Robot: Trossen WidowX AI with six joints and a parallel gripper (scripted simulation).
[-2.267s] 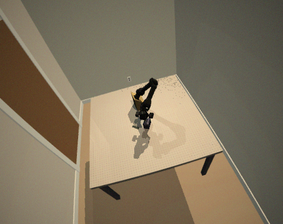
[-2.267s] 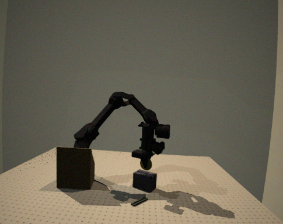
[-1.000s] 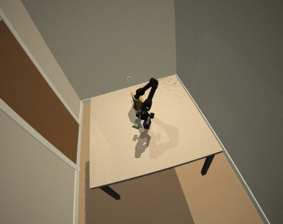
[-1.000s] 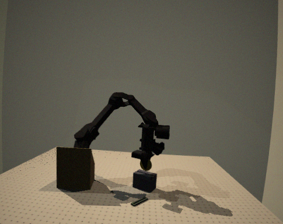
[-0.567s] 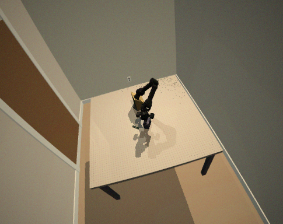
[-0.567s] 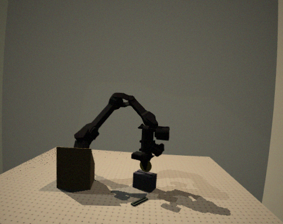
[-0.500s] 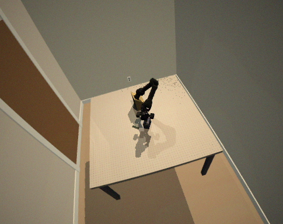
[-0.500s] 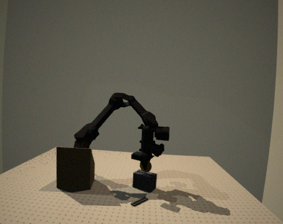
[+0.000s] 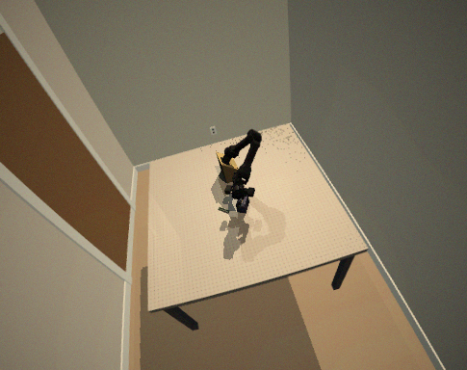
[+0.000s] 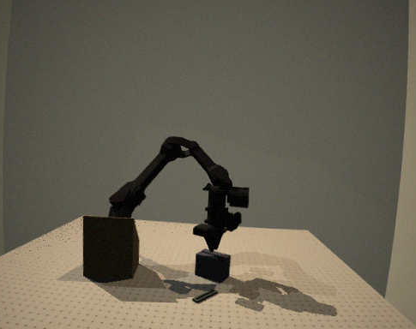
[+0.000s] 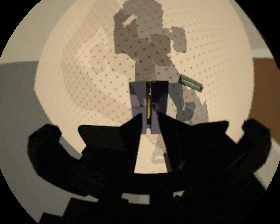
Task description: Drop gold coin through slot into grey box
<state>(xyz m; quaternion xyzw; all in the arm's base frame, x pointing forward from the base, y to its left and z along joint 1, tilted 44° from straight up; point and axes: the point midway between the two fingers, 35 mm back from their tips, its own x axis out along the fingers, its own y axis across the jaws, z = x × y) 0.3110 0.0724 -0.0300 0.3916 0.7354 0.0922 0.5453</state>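
Right now the gold coin is 6 cm below my gripper tip.
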